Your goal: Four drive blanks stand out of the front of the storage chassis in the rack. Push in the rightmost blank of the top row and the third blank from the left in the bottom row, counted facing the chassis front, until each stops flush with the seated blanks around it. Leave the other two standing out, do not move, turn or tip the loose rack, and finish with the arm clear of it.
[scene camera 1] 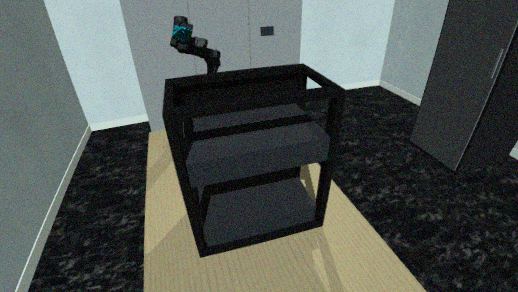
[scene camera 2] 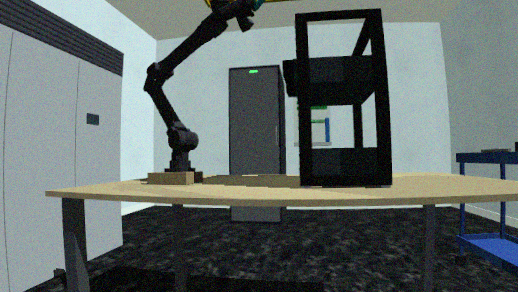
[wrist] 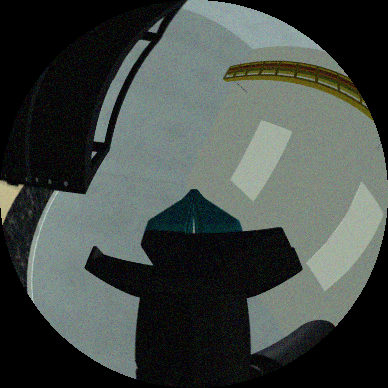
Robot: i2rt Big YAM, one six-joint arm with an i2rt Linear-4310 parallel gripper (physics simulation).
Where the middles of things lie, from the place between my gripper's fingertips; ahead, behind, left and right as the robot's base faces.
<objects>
Right now my hand is 44 cm above the black open-frame rack [scene camera 1: 238, 138], 21 cm short of it and 18 cm to the right of it.
</objects>
